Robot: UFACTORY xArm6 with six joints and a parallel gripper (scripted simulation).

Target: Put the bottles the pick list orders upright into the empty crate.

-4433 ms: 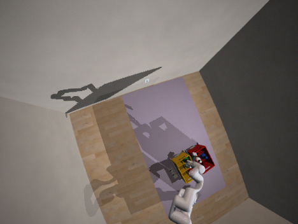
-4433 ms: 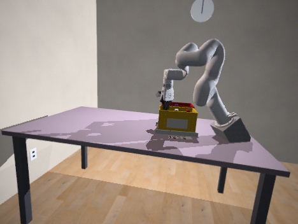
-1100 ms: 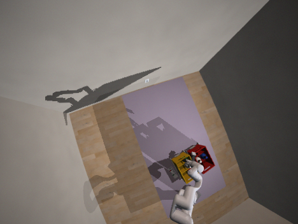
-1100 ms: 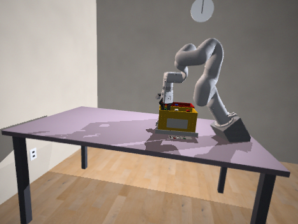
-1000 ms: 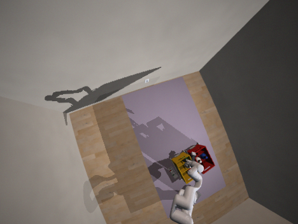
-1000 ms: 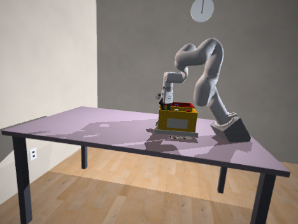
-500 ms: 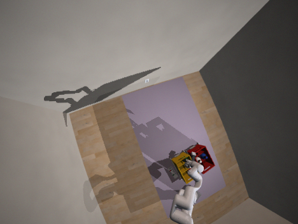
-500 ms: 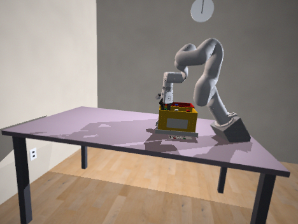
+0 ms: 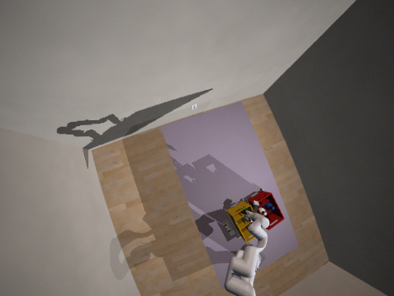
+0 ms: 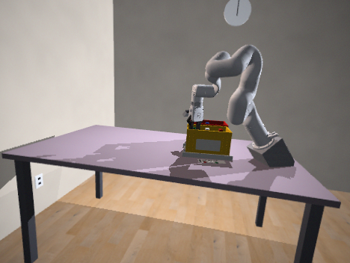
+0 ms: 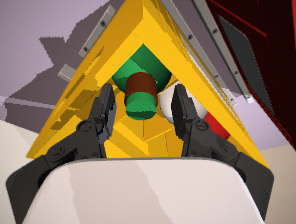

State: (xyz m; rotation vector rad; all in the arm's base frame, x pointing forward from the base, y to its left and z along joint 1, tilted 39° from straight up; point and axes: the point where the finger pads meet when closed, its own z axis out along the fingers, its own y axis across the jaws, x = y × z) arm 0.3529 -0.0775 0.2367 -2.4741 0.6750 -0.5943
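Now: hand 70 mm above the green-label bottle. Round my hand: red crate (210 mm to the right, 70 mm below, 30 mm behind); white bottle (80 mm behind, 70 mm below, 30 mm to the right); yellow crate (90 mm behind, 70 mm below, 10 mm to the left).
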